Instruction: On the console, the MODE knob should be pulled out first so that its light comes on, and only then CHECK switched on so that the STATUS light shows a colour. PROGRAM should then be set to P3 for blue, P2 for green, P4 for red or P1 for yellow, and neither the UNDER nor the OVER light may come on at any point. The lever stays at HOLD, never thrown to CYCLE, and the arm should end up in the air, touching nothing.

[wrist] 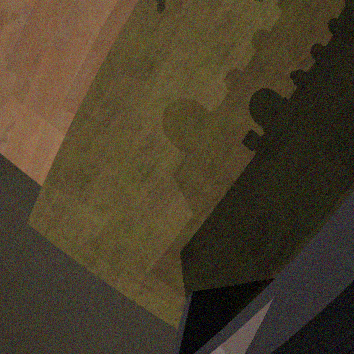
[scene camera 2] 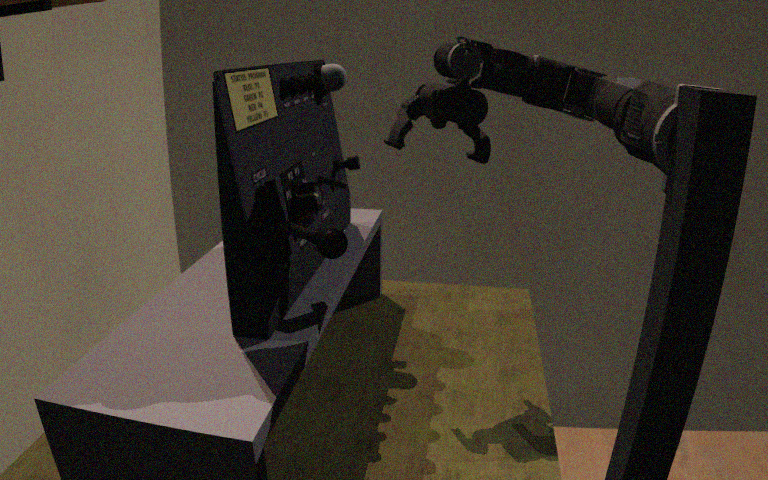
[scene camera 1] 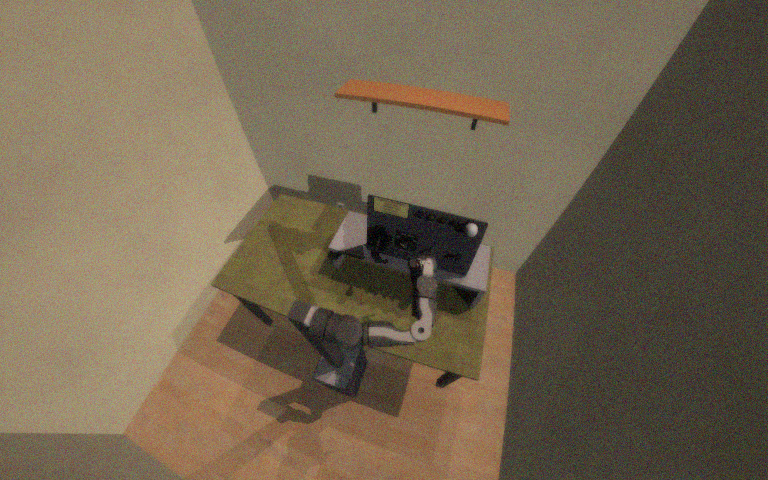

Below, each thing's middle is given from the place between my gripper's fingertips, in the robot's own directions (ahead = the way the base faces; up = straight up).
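I find the dark console (scene camera 2: 275, 124) 20 mm below my hand, 40 mm to the left of it and 200 mm ahead of it. Going by their middles, the console is the nearest to my hand of the things named here. There is also the lever (scene camera 2: 332, 243), which is 70 mm below my hand, 150 mm ahead of it and 220 mm to the left of it.
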